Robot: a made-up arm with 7 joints.
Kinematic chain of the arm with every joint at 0, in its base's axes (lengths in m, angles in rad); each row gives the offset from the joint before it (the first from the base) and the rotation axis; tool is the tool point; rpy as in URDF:
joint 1: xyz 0 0 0.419 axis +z
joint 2: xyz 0 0 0 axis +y
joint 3: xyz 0 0 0.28 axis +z
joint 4: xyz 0.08 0 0 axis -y
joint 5: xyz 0.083 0 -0.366 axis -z
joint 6: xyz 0 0 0 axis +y
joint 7: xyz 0.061 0 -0.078 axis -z
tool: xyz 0 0 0 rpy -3.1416 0 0
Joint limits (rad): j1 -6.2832..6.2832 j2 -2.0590..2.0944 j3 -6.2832..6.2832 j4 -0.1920..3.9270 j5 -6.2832..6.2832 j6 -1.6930..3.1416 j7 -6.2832..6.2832
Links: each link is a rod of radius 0.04 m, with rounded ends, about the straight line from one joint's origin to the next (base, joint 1, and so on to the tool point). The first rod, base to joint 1, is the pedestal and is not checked.
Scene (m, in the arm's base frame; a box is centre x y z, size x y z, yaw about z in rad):
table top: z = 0
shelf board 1: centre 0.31 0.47 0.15 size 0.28 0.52 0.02 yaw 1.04
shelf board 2: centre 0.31 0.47 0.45 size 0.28 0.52 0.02 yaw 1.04
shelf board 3: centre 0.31 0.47 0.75 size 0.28 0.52 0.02 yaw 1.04
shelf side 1: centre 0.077 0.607 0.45 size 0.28 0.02 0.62 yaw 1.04
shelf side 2: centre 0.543 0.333 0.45 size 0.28 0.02 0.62 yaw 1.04
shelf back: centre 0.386 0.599 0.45 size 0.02 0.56 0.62 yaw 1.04
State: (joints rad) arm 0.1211 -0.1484 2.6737 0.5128 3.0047 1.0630 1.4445
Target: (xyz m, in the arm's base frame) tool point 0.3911 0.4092 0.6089
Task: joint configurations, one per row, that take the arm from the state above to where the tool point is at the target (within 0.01 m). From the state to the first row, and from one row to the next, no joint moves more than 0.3 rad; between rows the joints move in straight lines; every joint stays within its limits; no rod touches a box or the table.
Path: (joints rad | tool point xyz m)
1: -0.1338 0.1165 2.5926 0.4851 3.0049 1.0619 1.4445 | -0.3194 0.2493 0.3914
2: -0.3886 0.3814 2.5116 0.4573 3.0051 1.0608 1.4445 | -0.2146 0.3318 0.4662
3: -0.6435 0.6463 2.4305 0.4296 3.0053 1.0597 1.4445 | -0.0808 0.3660 0.5264
4: -0.8983 0.9111 2.3494 0.4019 3.0055 1.0586 1.4445 | 0.0565 0.3461 0.5698
5: -1.1532 1.1760 2.2683 0.3742 3.0057 1.0575 1.4445 | 0.1741 0.2788 0.5967
6: -1.4080 1.4409 2.1873 0.3464 3.0059 1.0564 1.4445 | 0.2559 0.1790 0.6089
7: -1.1838 1.1910 2.0113 0.5605 3.0290 1.0657 1.4445 | 0.3142 0.2450 0.5755
8: -0.9596 0.9411 1.8353 0.7746 3.0521 1.0750 1.4445 | 0.3582 0.3063 0.5477
9: -0.7354 0.6912 1.6593 0.9887 3.0752 1.0843 1.4445 | 0.3876 0.3597 0.5523
10: -0.5112 0.4413 1.4833 1.2028 3.0983 1.0936 1.4445 | 0.3911 0.4092 0.6089

